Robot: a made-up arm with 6 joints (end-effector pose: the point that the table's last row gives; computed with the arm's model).
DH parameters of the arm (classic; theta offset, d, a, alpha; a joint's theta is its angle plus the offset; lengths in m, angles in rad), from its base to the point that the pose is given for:
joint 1: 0 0.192 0 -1.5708
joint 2: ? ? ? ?
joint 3: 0 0 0 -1.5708
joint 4: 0 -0.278 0 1.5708
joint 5: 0 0.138 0 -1.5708
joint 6: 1.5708 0 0 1.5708
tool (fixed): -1.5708 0 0 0
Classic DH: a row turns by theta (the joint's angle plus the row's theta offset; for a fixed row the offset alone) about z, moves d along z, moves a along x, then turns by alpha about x.
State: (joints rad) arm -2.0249 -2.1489 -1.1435 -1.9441 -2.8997 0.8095
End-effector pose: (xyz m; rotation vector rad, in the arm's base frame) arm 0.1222 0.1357 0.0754 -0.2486 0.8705 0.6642
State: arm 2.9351 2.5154 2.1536 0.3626 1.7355 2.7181
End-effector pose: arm -0.5415 0.2453 -0.2795 0.4761 -1.8402 0.0282
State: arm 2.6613 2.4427 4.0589 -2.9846 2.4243 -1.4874
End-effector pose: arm -0.3659 0.0369 0.0749 1.3853 1.6670 -2.0467
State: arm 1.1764 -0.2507 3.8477 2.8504 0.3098 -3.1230
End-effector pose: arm -0.2204 -0.1856 0.4428 -1.1869 2.1720 0.2229
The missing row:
joint 2: -1.5708 0 0.517 3.1416
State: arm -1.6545 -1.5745 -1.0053 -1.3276 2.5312 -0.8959
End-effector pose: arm -0.0155 0.2127 0.2271 1.3340 2.4400 -0.0480
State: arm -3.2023 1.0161 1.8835 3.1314 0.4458 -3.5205
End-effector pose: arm -0.6255 -0.1002 0.6772 -0.6558 -0.5664 -2.9920
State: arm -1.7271 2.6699 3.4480 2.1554 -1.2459 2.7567
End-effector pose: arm 0.0204 -0.3597 0.0086 -0.5978 -2.4325 -0.6980
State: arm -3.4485 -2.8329 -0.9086 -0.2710 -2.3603 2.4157
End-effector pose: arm 0.2486 0.0607 -0.0270 0.3150 2.5887 -0.8649
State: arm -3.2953 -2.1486 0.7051 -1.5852 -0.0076 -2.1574
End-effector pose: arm 0.6524 -0.1031 0.1209 0.5745 -0.3264 -0.0689
